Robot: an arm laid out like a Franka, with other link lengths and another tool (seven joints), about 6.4 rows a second.
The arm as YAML. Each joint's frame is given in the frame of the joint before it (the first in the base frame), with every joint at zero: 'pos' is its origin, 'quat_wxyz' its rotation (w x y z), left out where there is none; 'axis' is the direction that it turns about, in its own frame. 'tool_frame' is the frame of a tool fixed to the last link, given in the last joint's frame.
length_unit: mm
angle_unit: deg
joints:
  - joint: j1
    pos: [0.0, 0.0, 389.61]
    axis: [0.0, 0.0, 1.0]
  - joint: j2
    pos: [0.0, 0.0, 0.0]
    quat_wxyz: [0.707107, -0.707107, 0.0, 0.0]
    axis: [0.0, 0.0, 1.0]
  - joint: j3
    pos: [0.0, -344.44, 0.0]
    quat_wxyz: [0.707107, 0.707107, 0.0, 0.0]
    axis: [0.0, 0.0, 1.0]
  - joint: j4
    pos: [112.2, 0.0, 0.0]
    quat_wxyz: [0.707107, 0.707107, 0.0, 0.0]
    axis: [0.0, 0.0, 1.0]
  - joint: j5
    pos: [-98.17, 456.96, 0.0]
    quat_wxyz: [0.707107, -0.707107, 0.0, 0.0]
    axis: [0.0, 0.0, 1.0]
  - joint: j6
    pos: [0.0, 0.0, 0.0]
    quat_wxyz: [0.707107, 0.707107, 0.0, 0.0]
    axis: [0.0, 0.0, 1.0]
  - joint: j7
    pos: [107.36, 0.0, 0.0]
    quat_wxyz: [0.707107, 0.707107, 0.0, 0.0]
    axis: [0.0, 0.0, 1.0]
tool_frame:
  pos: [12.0, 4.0, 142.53]
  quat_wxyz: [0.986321, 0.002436, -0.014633, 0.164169]
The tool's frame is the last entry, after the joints.
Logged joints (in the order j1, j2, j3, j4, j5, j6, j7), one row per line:
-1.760, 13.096, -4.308, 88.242, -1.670, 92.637, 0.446
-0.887, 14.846, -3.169, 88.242, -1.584, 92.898, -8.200
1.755, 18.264, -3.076, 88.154, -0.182, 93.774, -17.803
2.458, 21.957, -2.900, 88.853, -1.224, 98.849, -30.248
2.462, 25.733, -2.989, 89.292, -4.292, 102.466, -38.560
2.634, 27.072, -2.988, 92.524, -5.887, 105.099, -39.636
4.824, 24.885, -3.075, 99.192, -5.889, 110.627, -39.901
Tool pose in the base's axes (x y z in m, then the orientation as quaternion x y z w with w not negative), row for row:
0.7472, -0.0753, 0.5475, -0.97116, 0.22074, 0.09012, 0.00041
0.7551, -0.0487, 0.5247, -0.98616, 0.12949, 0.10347, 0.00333
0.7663, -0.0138, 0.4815, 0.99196, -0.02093, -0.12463, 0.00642
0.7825, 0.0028, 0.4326, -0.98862, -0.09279, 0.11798, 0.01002
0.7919, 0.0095, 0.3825, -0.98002, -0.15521, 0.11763, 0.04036
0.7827, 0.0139, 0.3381, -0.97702, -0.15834, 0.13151, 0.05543
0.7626, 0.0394, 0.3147, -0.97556, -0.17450, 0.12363, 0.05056
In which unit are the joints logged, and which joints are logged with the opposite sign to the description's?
The joints are logged in degrees. Opposite sign: j4, j5.
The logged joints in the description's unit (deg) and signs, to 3 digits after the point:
-1.760, 13.096, -4.308, -88.242, 1.670, 92.637, 0.446
-0.887, 14.846, -3.169, -88.242, 1.584, 92.898, -8.200
1.755, 18.264, -3.076, -88.154, 0.182, 93.774, -17.803
2.458, 21.957, -2.900, -88.853, 1.224, 98.849, -30.248
2.462, 25.733, -2.989, -89.292, 4.292, 102.466, -38.560
2.634, 27.072, -2.988, -92.524, 5.887, 105.099, -39.636
4.824, 24.885, -3.075, -99.192, 5.889, 110.627, -39.901

